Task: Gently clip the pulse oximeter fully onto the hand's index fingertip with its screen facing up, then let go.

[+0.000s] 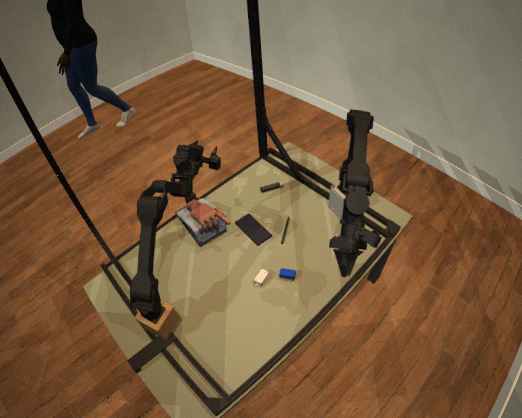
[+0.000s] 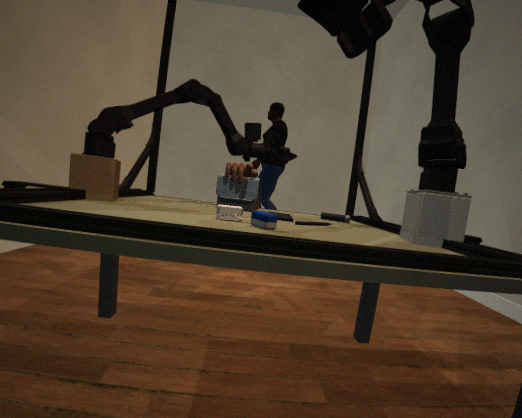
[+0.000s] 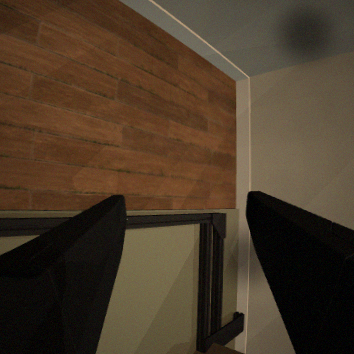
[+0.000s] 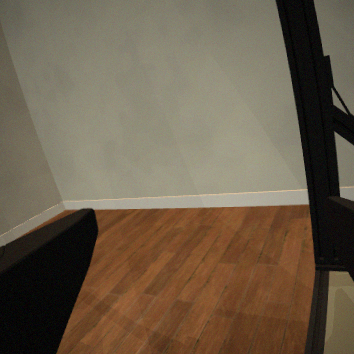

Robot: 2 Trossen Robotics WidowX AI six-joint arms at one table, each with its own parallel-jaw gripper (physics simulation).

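Places are measured from the left arm's base along level axes (x ahead, y left, z up), in metres.
Pixels of known places: left gripper, fingertip midpoint: point(image 1: 345, 276) point(image 3: 186, 204); right gripper, fingertip midpoint: point(image 1: 207, 143) point(image 2: 290, 155) point(image 4: 209, 214); left arm's base at its link origin: point(image 2: 436, 192); right arm's base at its link origin: point(image 1: 153, 312) point(image 2: 98, 157).
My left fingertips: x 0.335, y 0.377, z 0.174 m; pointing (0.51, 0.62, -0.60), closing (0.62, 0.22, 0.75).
Note:
Ahead of a thing's pixels: the offset from my left fingertips to its top centre. Level surfaces: height alone.
A small white device @(0.264 m down, 0.127 m ahead, 0.262 m right) point(image 1: 261, 277) point(image 2: 229, 212) and a small blue-topped block with a pale base @(0.264 m down, 0.040 m ahead, 0.227 m right) point(image 1: 287, 273) point(image 2: 264, 220) lie apart near the table's front; I cannot tell surely which is the pulse oximeter. The model hand point(image 1: 202, 212) point(image 2: 240, 171) rests on a grey-blue padded block point(image 1: 202, 239) point(image 2: 237, 188), its fingers toward the front. No clip shows on its fingertips. My right gripper point(image 1: 215, 156) point(image 4: 209, 214) is open and empty, raised beyond the hand. My left gripper point(image 1: 346, 270) point(image 3: 186, 204) is partly open and empty, high over the table's right edge.
A flat black slab @(0.288 m down, 0.044 m ahead, 0.483 m right) point(image 1: 253, 229), a dark pen @(0.287 m down, 0.065 m back, 0.413 m right) point(image 1: 285, 230) and a black cylinder @(0.269 m down, 0.135 m back, 0.641 m right) point(image 1: 271, 187) lie on the table @(0.296 m down) point(image 1: 215, 320). Black rails edge it, and an upright post point(image 1: 257, 85) rises at the back corner. A person point(image 1: 82, 65) point(image 2: 275, 137) is beyond the table.

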